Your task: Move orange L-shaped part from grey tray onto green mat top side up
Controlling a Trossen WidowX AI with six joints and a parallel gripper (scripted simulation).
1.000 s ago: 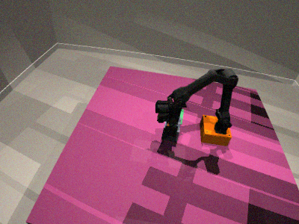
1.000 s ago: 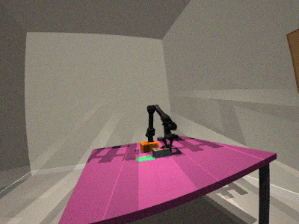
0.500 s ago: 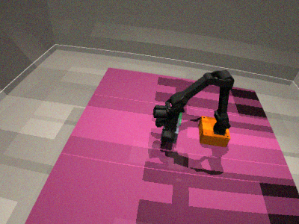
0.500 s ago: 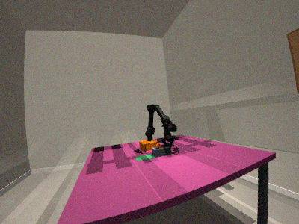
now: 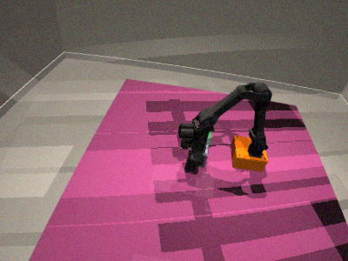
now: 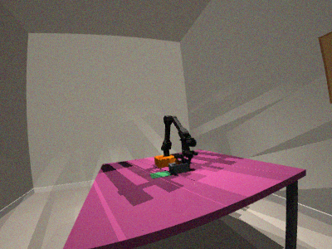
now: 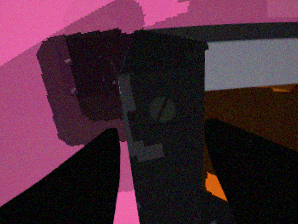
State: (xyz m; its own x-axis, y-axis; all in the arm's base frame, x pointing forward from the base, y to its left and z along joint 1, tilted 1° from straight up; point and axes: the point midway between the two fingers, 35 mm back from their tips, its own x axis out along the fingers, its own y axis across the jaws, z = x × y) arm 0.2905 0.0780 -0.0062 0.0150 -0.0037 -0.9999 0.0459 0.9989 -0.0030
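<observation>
The orange l-shaped part is 1 cm behind my gripper tip, 5 cm to the right of it and 1 cm above it. The rest, counted from my gripper tip: green mat 2 cm behind, 22 cm to the right, 5 cm below.
</observation>
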